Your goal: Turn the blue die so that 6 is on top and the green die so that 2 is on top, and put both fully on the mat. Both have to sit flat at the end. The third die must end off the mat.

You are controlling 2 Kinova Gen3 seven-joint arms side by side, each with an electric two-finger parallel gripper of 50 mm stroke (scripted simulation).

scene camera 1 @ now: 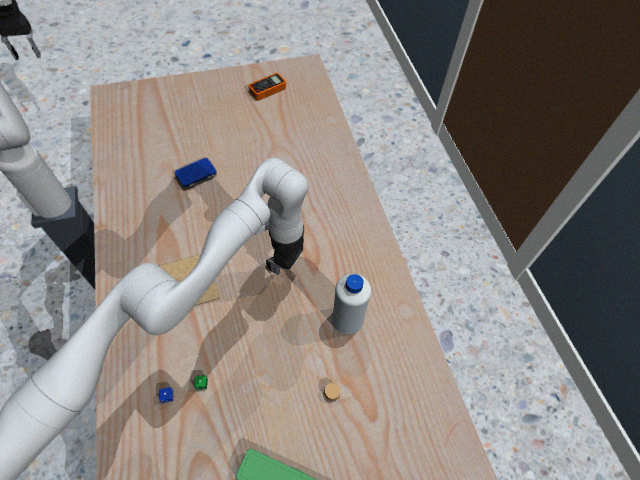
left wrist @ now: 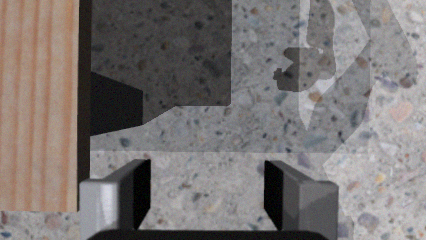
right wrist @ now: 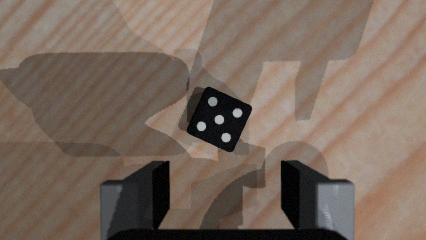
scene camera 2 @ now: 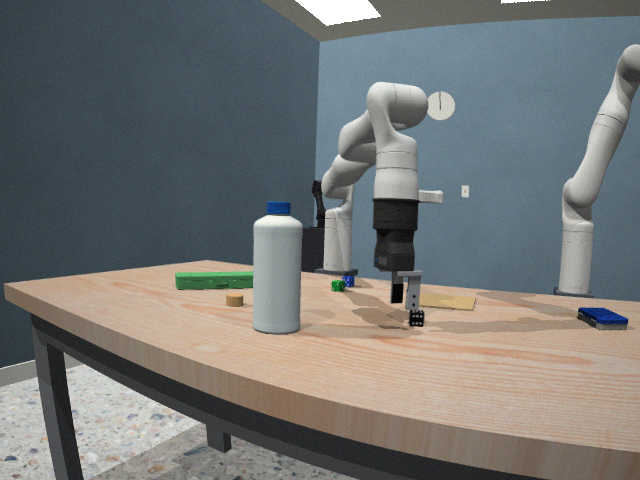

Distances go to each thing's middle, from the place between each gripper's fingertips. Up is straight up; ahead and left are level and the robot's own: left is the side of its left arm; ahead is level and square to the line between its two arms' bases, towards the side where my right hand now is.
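Right hand (scene camera 2: 403,306): 20 mm past the black die (right wrist: 219,119), 20 mm to the right of it, 40 mm above it. Counted from my right hand: blue box (scene camera 1: 193,174), 190 mm behind, 370 mm to the left, 40 mm below; white bottle (scene camera 2: 277,255), 130 mm ahead, 170 mm to the right, 40 mm above; tan mat (scene camera 2: 463,303), 250 mm behind, 20 mm to the left, 50 mm below.
My left gripper: 410 mm short of the blue box, 400 mm to the left of it, 170 mm above it. Counted from my left hand: white bottle, 730 mm ahead, 940 mm to the right, 80 mm below; black die, 580 mm ahead, 750 mm to the right, 170 mm below; tan mat, 350 mm ahead, 750 mm to the right, 180 mm below.
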